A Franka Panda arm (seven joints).
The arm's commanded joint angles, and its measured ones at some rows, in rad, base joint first. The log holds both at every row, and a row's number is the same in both.
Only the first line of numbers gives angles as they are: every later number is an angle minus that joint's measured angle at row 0.
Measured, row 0:
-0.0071, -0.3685, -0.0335, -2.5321, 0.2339, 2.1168, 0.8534
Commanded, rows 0 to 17:
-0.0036, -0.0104, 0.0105, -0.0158, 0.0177, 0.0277, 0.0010
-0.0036, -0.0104, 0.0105, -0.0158, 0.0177, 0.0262, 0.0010
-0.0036, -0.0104, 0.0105, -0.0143, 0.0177, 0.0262, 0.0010
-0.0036, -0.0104, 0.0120, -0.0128, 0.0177, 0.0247, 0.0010
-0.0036, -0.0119, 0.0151, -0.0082, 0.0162, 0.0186, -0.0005
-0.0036, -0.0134, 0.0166, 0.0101, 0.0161, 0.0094, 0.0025
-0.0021, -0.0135, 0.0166, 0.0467, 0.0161, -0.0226, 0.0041
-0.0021, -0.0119, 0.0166, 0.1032, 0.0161, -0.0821, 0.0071
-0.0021, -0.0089, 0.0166, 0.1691, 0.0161, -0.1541, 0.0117
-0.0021, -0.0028, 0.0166, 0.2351, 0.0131, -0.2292, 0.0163
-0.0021, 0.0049, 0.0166, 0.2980, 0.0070, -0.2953, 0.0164
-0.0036, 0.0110, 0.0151, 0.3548, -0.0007, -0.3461, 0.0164
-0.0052, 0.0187, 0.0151, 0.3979, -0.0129, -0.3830, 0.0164
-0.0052, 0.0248, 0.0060, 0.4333, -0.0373, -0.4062, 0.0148
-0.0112, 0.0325, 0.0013, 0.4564, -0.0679, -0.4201, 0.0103
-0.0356, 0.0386, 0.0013, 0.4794, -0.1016, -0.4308, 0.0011
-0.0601, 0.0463, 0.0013, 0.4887, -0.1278, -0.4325, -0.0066
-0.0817, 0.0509, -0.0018, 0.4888, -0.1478, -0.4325, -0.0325
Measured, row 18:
-0.0197, 0.0023, -0.0021, 0.4357, -0.0825, -0.4003, 0.0001
